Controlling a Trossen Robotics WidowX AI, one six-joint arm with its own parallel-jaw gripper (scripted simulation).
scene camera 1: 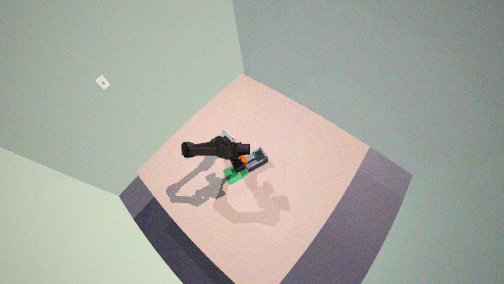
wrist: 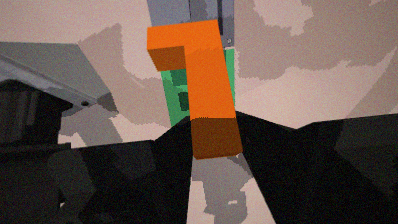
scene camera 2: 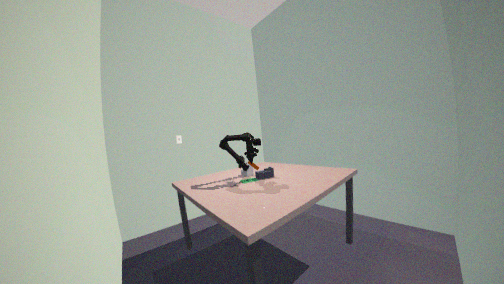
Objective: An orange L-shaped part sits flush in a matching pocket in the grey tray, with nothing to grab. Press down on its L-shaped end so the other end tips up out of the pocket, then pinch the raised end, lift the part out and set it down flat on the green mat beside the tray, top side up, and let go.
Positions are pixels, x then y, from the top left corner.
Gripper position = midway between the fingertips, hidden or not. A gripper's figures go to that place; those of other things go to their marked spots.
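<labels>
My gripper (wrist: 211,119), 120 mm from the lens. Orange L-shaped part (wrist: 197,47), 130 mm from the lens. Green mat (wrist: 174,81), 260 mm from the lens. Orange L-shaped part and green mat, marked spots 140 mm apart.
</labels>
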